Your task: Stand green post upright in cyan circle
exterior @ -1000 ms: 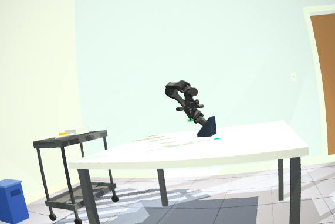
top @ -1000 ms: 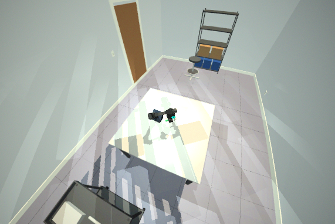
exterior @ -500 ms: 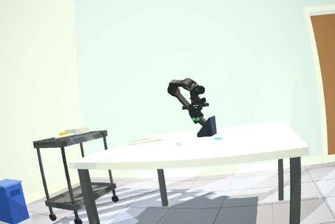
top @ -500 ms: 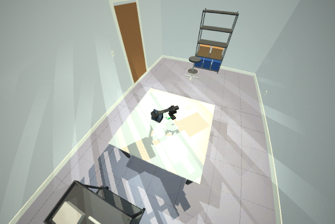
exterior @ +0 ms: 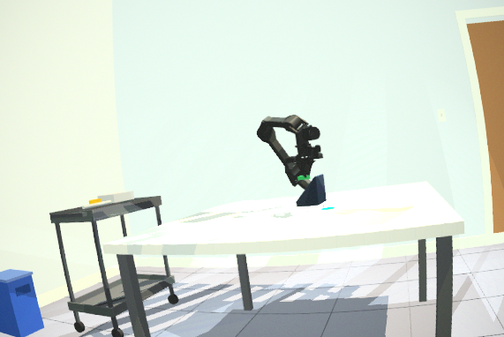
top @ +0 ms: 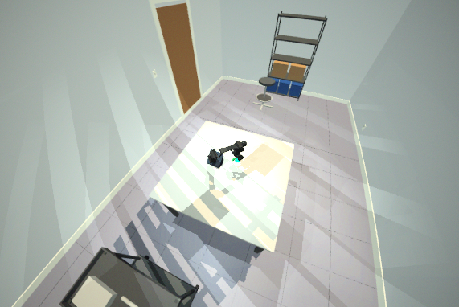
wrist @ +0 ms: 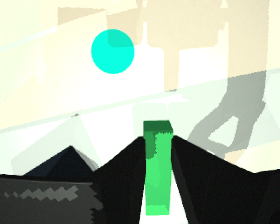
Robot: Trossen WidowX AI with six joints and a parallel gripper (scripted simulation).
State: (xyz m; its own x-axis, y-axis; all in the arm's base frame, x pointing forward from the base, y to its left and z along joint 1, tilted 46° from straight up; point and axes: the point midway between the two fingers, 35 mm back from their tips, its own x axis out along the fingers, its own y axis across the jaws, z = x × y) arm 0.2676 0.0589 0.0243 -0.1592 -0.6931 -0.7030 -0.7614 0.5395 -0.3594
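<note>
Right now my gripper tip is 15 cm above the cyan circle and 8 cm to the right of it. From my gripper tip the other things lie so: green post (2 cm to the right, 1 cm behind).
</note>
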